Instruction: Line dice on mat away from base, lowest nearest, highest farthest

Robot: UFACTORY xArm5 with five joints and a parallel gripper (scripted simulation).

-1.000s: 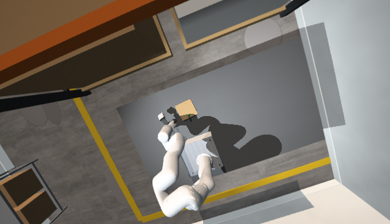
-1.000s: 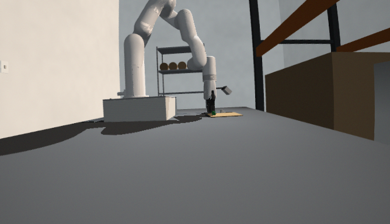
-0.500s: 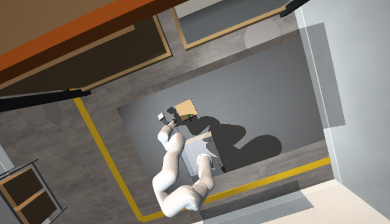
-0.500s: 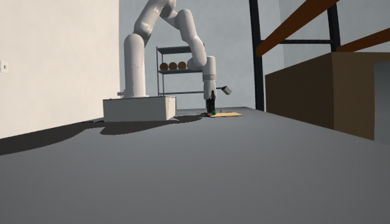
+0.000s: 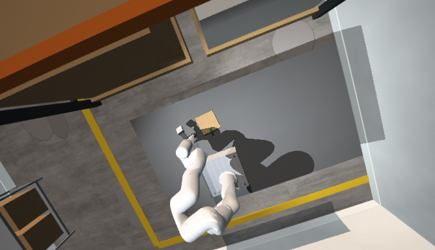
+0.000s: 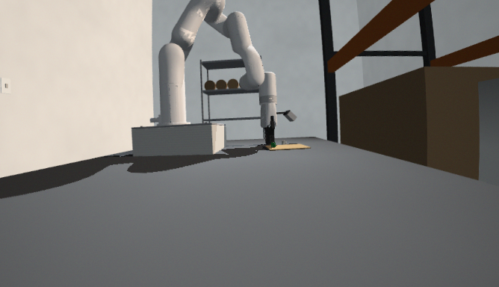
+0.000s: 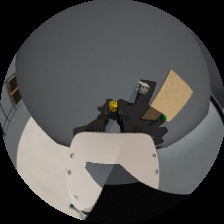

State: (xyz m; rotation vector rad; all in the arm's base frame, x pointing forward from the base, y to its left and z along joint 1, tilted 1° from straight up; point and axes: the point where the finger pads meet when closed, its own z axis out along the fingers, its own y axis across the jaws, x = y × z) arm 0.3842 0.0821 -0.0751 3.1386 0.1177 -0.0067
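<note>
Right now my hand is 160 mm to the left of the tan mat, 30 mm short of it and 20 mm above it. Also, from my hand: yellow die 10 mm below; then green die 150 mm to the right, 20 mm behind, 10 mm below; then white die 50 mm to the right, 50 mm ahead, 10 mm below.
</note>
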